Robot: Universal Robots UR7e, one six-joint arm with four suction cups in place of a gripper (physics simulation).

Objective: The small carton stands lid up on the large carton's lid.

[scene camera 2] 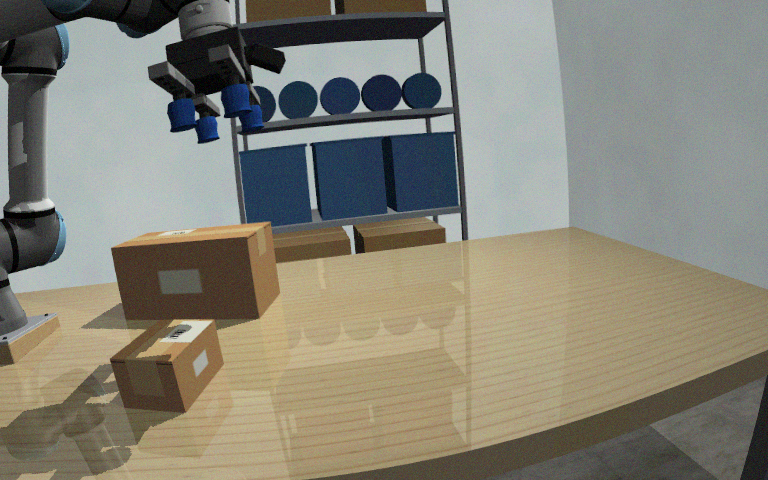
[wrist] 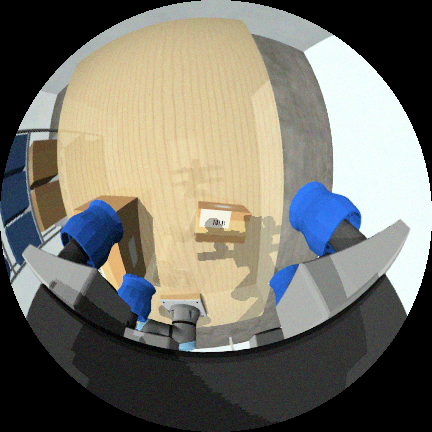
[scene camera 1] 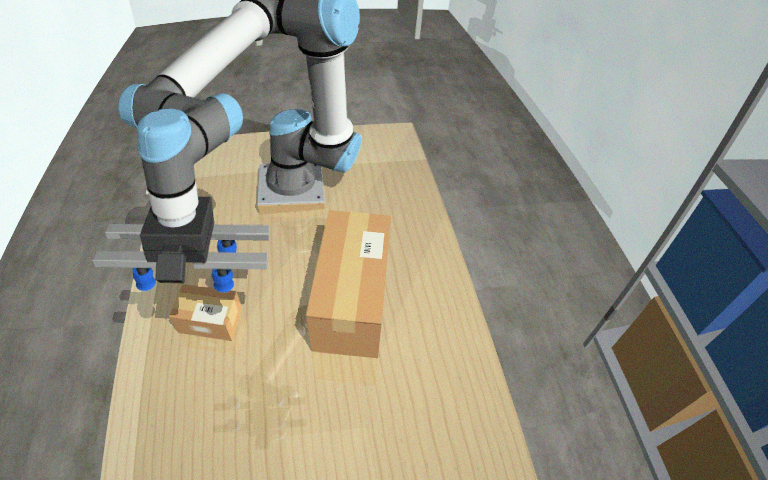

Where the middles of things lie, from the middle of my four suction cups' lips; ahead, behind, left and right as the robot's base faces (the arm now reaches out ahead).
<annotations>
My suction cup is now 11 cm past the small carton (scene camera 2: 166, 368), 5 cm to the left of it and 31 cm above it. The rest, counted from my suction cup: large carton (scene camera 2: 225, 272): 15 cm behind, 31 cm to the left, 27 cm below.
</annotations>
